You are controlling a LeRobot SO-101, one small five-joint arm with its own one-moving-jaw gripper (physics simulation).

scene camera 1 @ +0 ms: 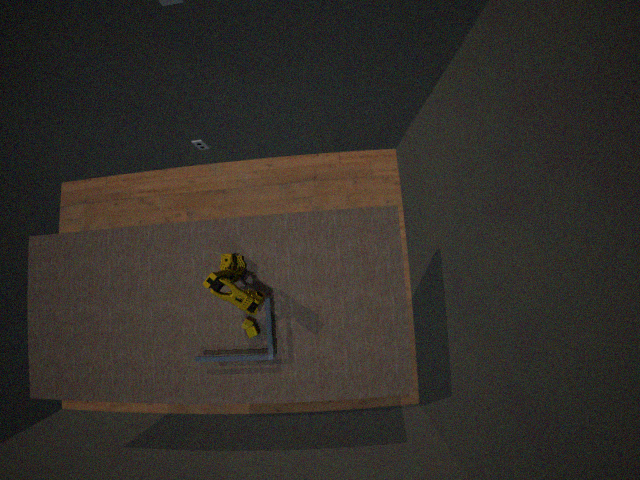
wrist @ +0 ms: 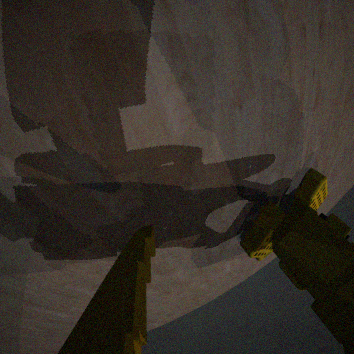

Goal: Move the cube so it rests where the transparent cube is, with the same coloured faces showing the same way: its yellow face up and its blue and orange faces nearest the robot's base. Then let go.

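Places are measured from the arm's base along level axes (x ahead, y left, z up), in centimetres.
Pixels of known places: hand at its tool point: [wrist: 153, 236]; arm's base at its link origin: [scene camera 1: 234, 270] [wrist: 284, 202].
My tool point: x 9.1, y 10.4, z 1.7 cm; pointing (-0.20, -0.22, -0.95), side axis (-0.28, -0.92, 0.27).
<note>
Ahead of a thing's pixels: the offset from my tool point to its top centre. "spot": to the spot under its first point. Level surfaces: height alone.
In the scene view, two small yellow-topped shapes touch or overlap, a smaller one @(dx +12.8, dy -4.5, dz +2.3 cm) [scene camera 1: 247, 323] and a larger one @(dx +15.8, dy -2.9, dz +2.3 cm) [scene camera 1: 252, 331]. I cannot tell which is the solid cube and which is the transparent one, and their side colours are too dark to read. My gripper [scene camera 1: 256, 305] [wrist: 149, 230] is at the arm's end, a little above these shapes in the scene picture and apart from them. In the wrist view one notched jaw shows and the moving jaw is out of the picture, so the gripper is fully open and empty. Neither cube shows in the wrist view.
A blue bar @(spot: dx +14.0, dy +5.0, dz +4.3 cm) [scene camera 1: 269, 328] runs along the right of the shapes and meets another blue bar [scene camera 1: 232, 357] below them, forming an L. The arm's yellow base [scene camera 1: 232, 263] stands on the greyish mat @(dz -1.7 cm) [scene camera 1: 336, 289]. The mat lies on a wooden table [scene camera 1: 310, 180]. Arm shadows darken the wrist view.
</note>
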